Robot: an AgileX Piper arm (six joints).
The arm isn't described. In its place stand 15 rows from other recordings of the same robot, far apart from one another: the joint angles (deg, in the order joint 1, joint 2, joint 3, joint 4, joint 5, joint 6), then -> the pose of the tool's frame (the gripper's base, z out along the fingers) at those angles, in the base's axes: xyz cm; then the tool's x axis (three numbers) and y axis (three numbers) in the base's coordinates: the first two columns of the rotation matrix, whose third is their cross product.
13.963 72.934 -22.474 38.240 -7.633 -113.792 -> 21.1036 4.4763 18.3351 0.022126 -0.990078 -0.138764 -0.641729 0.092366 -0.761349
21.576 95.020 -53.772 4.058 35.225 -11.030 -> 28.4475 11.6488 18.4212 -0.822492 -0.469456 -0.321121 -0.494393 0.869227 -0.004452
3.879 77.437 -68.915 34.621 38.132 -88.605 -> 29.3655 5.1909 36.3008 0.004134 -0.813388 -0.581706 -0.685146 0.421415 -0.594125
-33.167 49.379 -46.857 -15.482 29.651 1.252 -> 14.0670 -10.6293 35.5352 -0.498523 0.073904 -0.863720 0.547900 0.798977 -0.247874
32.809 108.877 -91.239 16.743 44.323 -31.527 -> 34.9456 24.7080 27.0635 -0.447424 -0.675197 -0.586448 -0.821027 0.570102 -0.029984
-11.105 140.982 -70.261 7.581 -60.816 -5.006 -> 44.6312 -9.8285 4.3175 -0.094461 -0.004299 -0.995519 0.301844 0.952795 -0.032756
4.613 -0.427 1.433 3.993 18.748 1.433 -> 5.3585 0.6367 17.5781 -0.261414 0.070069 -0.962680 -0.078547 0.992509 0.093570
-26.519 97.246 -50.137 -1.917 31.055 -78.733 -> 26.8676 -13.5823 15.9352 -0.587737 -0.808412 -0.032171 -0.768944 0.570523 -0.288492
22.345 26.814 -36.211 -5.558 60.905 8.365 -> 6.3354 1.7715 30.2820 -0.698511 -0.180949 -0.692343 -0.257246 0.966321 0.006982
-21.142 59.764 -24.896 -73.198 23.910 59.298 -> 16.1090 -10.0151 22.9926 -0.683928 0.051889 -0.727702 0.484990 0.777485 -0.400377
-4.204 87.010 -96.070 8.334 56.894 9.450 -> 32.8196 -1.3046 42.8167 -0.658400 0.289590 -0.694728 0.147528 0.954768 0.258172
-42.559 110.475 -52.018 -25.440 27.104 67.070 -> 22.3706 -22.9592 9.8302 -0.035582 0.959518 -0.279392 0.999261 0.038223 0.004009
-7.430 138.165 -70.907 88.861 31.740 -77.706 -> 41.0277 -0.5236 0.1945 -0.891311 0.279230 -0.357206 0.043096 0.836460 0.546330
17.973 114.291 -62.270 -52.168 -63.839 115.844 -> 36.2848 18.5527 20.0836 -0.883526 0.453294 -0.117927 -0.129001 0.006538 0.991623
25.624 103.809 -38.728 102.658 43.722 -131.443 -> 23.8330 18.2372 13.1516 -0.317011 -0.487488 -0.813548 -0.936210 0.298055 0.186210
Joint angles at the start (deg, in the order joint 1, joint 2, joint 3, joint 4, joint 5, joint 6): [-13.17, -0.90, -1.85, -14.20, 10.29, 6.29]
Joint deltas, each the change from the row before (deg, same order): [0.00, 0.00, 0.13, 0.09, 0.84, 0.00]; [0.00, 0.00, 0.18, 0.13, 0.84, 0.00]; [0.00, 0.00, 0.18, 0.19, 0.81, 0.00]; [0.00, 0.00, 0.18, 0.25, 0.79, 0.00]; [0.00, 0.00, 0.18, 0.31, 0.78, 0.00]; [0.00, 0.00, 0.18, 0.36, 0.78, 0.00]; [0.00, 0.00, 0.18, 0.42, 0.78, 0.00]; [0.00, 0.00, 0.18, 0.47, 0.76, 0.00]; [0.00, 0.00, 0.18, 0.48, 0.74, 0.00]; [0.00, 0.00, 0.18, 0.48, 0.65, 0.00]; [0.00, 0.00, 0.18, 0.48, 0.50, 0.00]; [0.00, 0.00, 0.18, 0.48, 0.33, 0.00]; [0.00, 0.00, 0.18, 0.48, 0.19, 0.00]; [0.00, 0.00, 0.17, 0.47, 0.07, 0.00]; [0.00, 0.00, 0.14, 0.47, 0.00, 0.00]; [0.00, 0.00, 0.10, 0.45, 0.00, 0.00]
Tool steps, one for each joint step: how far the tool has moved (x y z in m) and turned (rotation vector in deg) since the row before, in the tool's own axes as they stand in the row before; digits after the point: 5 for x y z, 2 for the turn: [0.00208, -0.00001, 0.00013, 0.06, 0.97, 0.08]; [0.00237, 0.00004, 0.00020, 0.04, 1.02, 0.12]; [0.00232, 0.00007, 0.00021, 0.03, 0.99, 0.18]; [0.00229, 0.00010, 0.00022, 0.01, 0.97, 0.23]; [0.00227, 0.00012, 0.00023, -0.01, 0.96, 0.29]; [0.00227, 0.00014, 0.00024, -0.03, 0.96, 0.34]; [0.00227, 0.00017, 0.00025, -0.04, 0.97, 0.39]; [0.00224, 0.00020, 0.00026, -0.06, 0.95, 0.44]; [0.00221, 0.00021, 0.00027, -0.07, 0.93, 0.45]; [0.00206, 0.00022, 0.00029, -0.09, 0.84, 0.45]; [0.00183, 0.00025, 0.00030, -0.11, 0.69, 0.45]; [0.00156, 0.00027, 0.00031, -0.13, 0.52, 0.44]; [0.00133, 0.00029, 0.00031, -0.14, 0.39, 0.44]; [0.00109, 0.00029, 0.00030, -0.15, 0.26, 0.44]; [0.00081, 0.00029, 0.00025, -0.16, 0.16, 0.44]; [0.00058, 0.00026, 0.00018, -0.15, 0.12, 0.42]
